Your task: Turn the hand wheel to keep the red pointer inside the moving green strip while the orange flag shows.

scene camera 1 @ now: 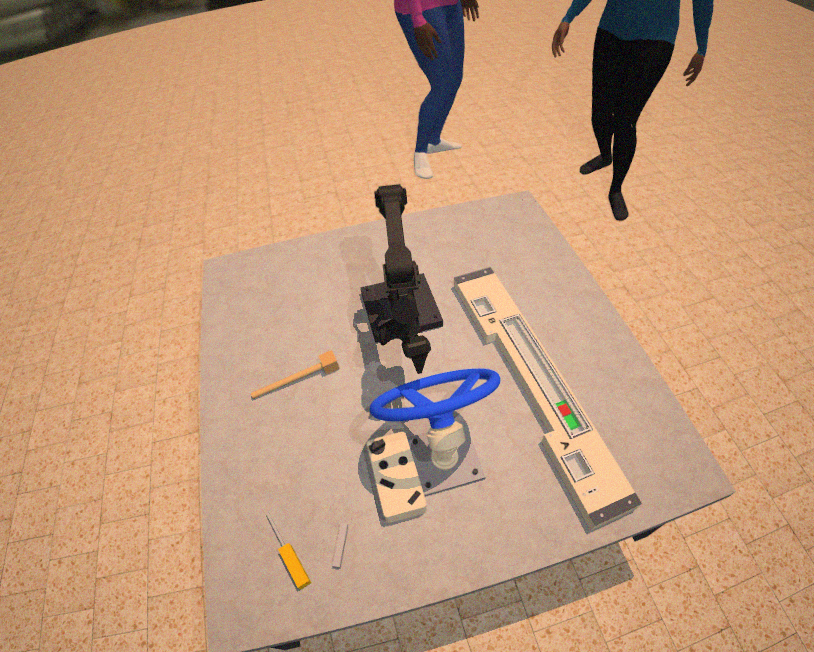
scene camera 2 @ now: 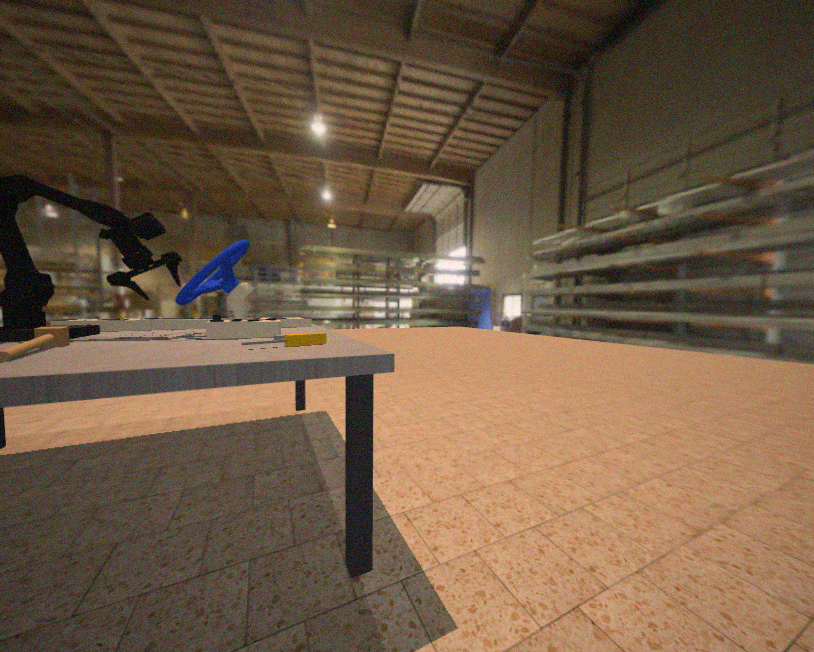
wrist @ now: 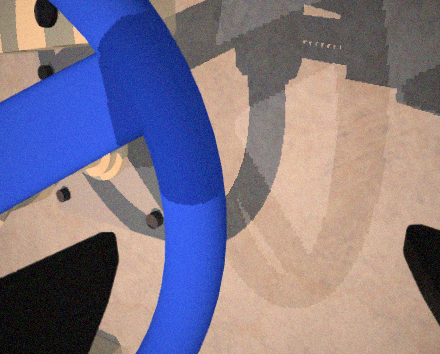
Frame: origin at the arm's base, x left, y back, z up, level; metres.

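Where they show: gripper, fingertip midpoint: (scene camera 1: pixel 415 365) (scene camera 2: pixel 164 293) (wrist: pixel 262 244); arm's base, link origin: (scene camera 2: pixel 24 327).
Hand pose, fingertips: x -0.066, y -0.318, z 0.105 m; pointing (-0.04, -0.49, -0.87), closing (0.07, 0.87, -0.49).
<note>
Each offset is from my fingertips to the top centre of the thing. "spot": to the spot under its first point. Level surfaces: height alone.
The blue hand wheel (scene camera 1: pixel 392 408) (scene camera 2: pixel 213 274) (wrist: pixel 183 158) stands tilted on a beige post at the table's middle. My gripper (scene camera 1: pixel 419 362) (scene camera 2: pixel 148 272) is open and empty. It points down just behind the wheel's far rim, close to it; I cannot tell if it touches. In the wrist view one black finger (wrist: pixel 74 291) shows at the lower left, beside the rim. The long beige gauge panel @(dz -0.094 m) (scene camera 1: pixel 599 479) lies to the right. Its red pointer @(spot: dz -0.094, dx +0.327, dy -0.218 m) (scene camera 1: pixel 564 409) sits at the far end of the green strip @(spot: dz -0.094, dx +0.326, dy -0.256 m) (scene camera 1: pixel 571 421), touching it. I see no orange flag.
On the grey table @(dz -0.135 m) (scene camera 1: pixel 275 311) (scene camera 2: pixel 211 365) lie a wooden mallet @(dz -0.090, dx -0.312, dy +0.168 m) (scene camera 1: pixel 297 375), a yellow-handled screwdriver @(dz -0.106, dx -0.439, dy -0.287 m) (scene camera 1: pixel 293 564) (scene camera 2: pixel 305 338), a small grey bar @(dz -0.119, dx -0.314, dy -0.324 m) (scene camera 1: pixel 340 545) and a beige control box (scene camera 1: pixel 396 475). Two people (scene camera 1: pixel 437 71) (scene camera 1: pixel 631 84) stand beyond the far edge.
</note>
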